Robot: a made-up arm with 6 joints. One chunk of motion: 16 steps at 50 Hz.
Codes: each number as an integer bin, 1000 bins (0 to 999) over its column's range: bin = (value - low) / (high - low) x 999, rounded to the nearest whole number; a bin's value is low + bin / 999 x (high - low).
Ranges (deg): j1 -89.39..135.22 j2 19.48..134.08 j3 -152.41..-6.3 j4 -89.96..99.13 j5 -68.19..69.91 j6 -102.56..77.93
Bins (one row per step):
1: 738 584 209 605 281 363
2: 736 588 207 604 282 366
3: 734 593 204 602 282 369
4: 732 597 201 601 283 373
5: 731 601 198 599 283 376
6: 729 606 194 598 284 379
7: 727 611 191 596 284 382
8: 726 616 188 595 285 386
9: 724 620 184 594 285 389
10: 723 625 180 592 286 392
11: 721 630 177 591 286 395
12: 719 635 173 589 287 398
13: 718 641 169 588 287 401
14: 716 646 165 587 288 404
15: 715 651 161 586 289 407
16: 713 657 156 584 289 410
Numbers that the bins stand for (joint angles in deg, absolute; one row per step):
1: 76.54 86.47 -121.84 24.55 -29.35 -36.98
2: 76.09 86.93 -122.13 24.36 -29.21 -36.43
3: 75.64 87.51 -122.57 23.99 -29.21 -35.89
4: 75.19 87.96 -123.01 23.80 -29.07 -35.17
5: 74.96 88.42 -123.45 23.42 -29.07 -34.63
6: 74.51 89.00 -124.04 23.23 -28.93 -34.09
7: 74.06 89.57 -124.48 22.85 -28.93 -33.54
8: 73.84 90.14 -124.91 22.66 -28.79 -32.82
9: 73.39 90.60 -125.50 22.47 -28.79 -32.28
10: 73.17 91.18 -126.08 22.09 -28.65 -31.74
11: 72.72 91.75 -126.52 21.90 -28.65 -31.20
12: 72.27 92.32 -127.11 21.53 -28.52 -30.65
13: 72.04 93.01 -127.69 21.34 -28.52 -30.11
14: 71.59 93.59 -128.28 21.15 -28.38 -29.57
15: 71.37 94.16 -128.86 20.96 -28.24 -29.03
16: 70.92 94.85 -129.59 20.58 -28.24 -28.49

